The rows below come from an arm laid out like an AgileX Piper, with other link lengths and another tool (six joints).
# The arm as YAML. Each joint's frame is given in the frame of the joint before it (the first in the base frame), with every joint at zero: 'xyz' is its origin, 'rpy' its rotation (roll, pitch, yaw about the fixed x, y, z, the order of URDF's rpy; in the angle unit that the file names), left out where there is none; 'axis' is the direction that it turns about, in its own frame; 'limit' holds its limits. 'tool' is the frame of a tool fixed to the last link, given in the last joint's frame.
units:
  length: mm
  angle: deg
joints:
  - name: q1
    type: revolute
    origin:
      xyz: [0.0, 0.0, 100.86]
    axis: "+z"
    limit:
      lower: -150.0
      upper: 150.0
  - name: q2
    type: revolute
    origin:
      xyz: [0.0, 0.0, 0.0]
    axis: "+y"
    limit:
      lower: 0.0
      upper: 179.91
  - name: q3
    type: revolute
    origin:
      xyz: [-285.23, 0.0, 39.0]
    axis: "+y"
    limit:
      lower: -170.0
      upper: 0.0
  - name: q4
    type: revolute
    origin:
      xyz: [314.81, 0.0, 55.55]
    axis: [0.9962, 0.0, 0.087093]
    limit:
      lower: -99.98
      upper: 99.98
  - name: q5
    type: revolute
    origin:
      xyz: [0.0, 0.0, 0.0]
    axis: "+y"
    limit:
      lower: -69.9
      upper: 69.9
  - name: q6
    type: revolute
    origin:
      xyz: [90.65, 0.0, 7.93]
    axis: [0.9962, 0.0, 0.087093]
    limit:
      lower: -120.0
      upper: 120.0
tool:
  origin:
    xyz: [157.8, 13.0, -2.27]
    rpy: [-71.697, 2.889, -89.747]
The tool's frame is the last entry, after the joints.
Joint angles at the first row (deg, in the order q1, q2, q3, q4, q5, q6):
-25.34 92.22 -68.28 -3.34 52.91 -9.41
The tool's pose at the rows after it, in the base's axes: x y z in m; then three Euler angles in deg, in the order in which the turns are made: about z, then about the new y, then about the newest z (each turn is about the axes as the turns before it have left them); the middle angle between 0 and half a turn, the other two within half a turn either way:
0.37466 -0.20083 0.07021 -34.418 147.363 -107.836
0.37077 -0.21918 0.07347 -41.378 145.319 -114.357
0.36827 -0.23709 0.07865 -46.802 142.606 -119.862
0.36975 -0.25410 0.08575 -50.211 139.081 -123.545
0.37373 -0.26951 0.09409 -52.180 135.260 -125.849
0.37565 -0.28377 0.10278 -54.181 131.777 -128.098
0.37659 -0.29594 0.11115 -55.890 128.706 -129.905
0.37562 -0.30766 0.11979 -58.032 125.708 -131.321
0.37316 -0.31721 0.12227 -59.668 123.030 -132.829
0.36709 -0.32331 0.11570 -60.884 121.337 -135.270
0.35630 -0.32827 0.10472 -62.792 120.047 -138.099
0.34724 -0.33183 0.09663 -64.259 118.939 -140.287
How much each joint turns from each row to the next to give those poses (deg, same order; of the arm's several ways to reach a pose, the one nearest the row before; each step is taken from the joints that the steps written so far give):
0.00 0.00 -0.45 -5.57 -0.19 3.15
0.00 0.03 0.00 -5.52 -0.67 3.66
0.00 0.00 0.00 -5.43 -0.81 3.22
0.00 0.00 0.00 -5.15 -1.52 3.12
0.00 0.00 0.00 -4.91 -1.88 3.15
0.00 0.00 0.00 -5.01 -1.20 3.31
0.00 0.00 0.00 -4.60 -0.75 3.18
0.00 0.00 0.00 -4.73 -0.11 3.92
0.00 0.00 1.09 -5.07 -0.66 4.20
0.00 0.00 2.44 -5.16 -0.95 3.72
0.00 0.08 3.09 -5.56 -0.21 4.51
0.00 0.07 2.44 -4.43 0.14 3.70

